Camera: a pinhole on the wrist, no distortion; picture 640 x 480 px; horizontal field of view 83.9 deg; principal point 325.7 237.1 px. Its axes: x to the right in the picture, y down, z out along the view. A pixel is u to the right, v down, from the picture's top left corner.
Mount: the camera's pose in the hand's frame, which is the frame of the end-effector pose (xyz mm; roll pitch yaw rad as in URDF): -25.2 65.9 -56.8 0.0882 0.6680 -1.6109
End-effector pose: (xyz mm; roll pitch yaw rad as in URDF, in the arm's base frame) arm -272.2 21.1 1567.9 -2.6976 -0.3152 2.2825
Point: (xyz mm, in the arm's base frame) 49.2 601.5 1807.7
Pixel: behind the camera
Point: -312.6 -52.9 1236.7
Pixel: 68 144
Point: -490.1 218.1 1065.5
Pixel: outside the picture
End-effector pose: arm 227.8 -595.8 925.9 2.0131 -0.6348 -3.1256
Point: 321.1 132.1 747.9
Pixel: outside the picture
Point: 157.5 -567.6 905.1
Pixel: 361 453
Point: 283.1 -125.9 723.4
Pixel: 36 145
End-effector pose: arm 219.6 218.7 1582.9 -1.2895 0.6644 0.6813
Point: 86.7 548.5 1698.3
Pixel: 175 305
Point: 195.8 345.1 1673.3
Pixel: 307 304
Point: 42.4 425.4 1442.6
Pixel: outside the picture
